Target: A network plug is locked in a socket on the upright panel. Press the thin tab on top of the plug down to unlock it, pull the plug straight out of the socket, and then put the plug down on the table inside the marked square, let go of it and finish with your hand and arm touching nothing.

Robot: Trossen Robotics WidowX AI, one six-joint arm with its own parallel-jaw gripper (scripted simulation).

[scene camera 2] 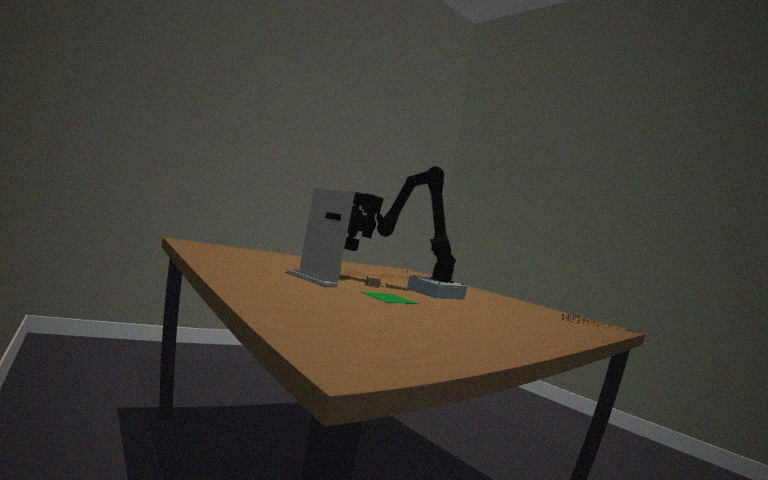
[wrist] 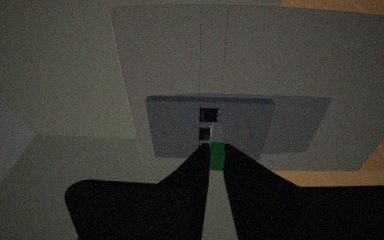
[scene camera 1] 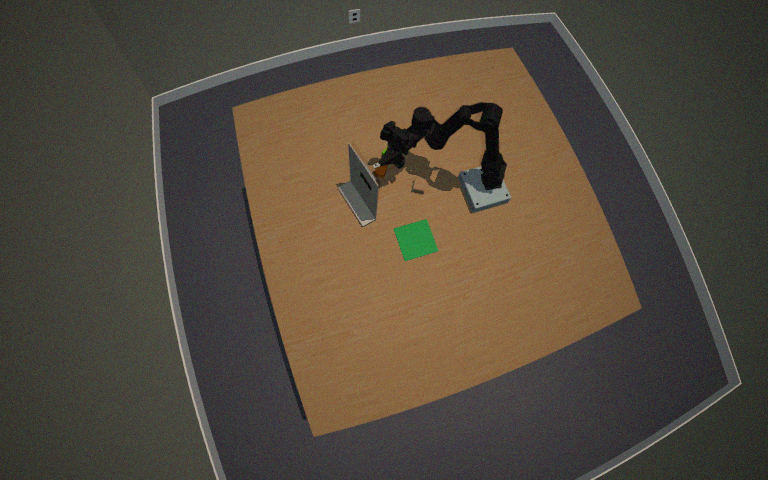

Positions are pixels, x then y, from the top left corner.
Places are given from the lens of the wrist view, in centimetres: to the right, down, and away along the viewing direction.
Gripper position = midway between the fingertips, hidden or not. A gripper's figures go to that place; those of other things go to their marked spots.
gripper [wrist: 215, 150]: 2, 2, 11
network plug [wrist: 215, 137]: 1, 1, 11
